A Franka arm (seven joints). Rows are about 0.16 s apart.
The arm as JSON. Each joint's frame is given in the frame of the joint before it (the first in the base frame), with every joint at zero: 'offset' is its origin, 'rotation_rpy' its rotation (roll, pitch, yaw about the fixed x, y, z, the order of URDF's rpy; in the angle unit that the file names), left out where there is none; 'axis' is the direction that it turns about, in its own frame. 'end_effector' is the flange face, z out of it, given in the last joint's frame.
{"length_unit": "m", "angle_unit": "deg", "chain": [
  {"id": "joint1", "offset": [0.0, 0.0, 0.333], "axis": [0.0, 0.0, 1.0]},
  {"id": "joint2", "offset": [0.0, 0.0, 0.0], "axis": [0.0, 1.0, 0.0]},
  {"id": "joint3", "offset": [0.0, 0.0, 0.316], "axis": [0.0, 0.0, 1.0]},
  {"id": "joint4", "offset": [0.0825, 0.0, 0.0], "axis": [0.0, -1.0, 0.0]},
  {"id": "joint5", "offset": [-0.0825, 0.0, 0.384], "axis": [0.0, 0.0, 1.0]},
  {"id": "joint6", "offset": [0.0, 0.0, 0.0], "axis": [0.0, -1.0, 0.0]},
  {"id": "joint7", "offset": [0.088, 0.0, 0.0], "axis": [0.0, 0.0, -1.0]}
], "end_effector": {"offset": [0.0, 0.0, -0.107], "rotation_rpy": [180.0, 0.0, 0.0]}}
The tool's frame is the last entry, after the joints.
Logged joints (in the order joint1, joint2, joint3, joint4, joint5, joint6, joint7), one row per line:
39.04, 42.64, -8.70, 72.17, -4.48, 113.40, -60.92
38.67, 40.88, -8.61, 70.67, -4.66, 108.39, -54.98
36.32, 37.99, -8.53, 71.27, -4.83, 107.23, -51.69
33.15, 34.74, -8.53, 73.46, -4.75, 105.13, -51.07
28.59, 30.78, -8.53, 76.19, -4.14, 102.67, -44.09
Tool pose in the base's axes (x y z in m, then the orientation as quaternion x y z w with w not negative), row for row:
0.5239, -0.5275, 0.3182, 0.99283, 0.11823, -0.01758, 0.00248
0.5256, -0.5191, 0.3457, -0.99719, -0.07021, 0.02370, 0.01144
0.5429, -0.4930, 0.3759, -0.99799, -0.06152, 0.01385, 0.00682
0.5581, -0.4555, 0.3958, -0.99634, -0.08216, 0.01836, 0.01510
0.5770, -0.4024, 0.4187, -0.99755, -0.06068, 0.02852, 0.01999
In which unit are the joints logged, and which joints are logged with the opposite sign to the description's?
The joints are logged in degrees. Opposite sign: joint1, joint4, joint5.
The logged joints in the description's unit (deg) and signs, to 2 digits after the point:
-39.04, 42.64, -8.70, -72.17, 4.48, 113.40, -60.92
-38.67, 40.88, -8.61, -70.67, 4.66, 108.39, -54.98
-36.32, 37.99, -8.53, -71.27, 4.83, 107.23, -51.69
-33.15, 34.74, -8.53, -73.46, 4.75, 105.13, -51.07
-28.59, 30.78, -8.53, -76.19, 4.14, 102.67, -44.09

